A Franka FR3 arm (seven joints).
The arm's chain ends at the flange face. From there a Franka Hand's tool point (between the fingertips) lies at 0.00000 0.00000 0.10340 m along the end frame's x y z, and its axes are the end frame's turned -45 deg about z.
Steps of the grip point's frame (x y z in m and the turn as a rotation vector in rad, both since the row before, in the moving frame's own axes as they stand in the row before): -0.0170, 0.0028, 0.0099, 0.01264, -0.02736, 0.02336; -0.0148, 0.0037, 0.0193, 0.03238, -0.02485, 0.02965; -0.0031, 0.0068, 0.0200, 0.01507, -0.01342, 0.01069; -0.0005, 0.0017, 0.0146, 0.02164, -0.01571, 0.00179; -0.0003, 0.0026, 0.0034, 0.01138, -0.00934, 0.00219; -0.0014, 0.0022, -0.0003, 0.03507, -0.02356, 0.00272; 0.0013, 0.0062, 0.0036, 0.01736, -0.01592, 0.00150
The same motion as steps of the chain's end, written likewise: -0.0071, 0.0130, 0.0099, -0.01041, -0.02828, 0.02336; -0.0037, 0.0137, 0.0194, 0.00532, -0.04047, 0.02965; 0.0047, 0.0071, 0.0200, 0.00117, -0.02015, 0.01069; 0.0036, 0.0020, 0.0146, 0.00419, -0.02641, 0.00179; 0.0031, 0.0022, 0.0034, 0.00144, -0.01465, 0.00219; 0.0048, 0.0034, -0.0002, 0.00814, -0.04146, 0.00272; 0.0077, 0.0036, 0.0036, 0.00102, -0.02353, 0.00150
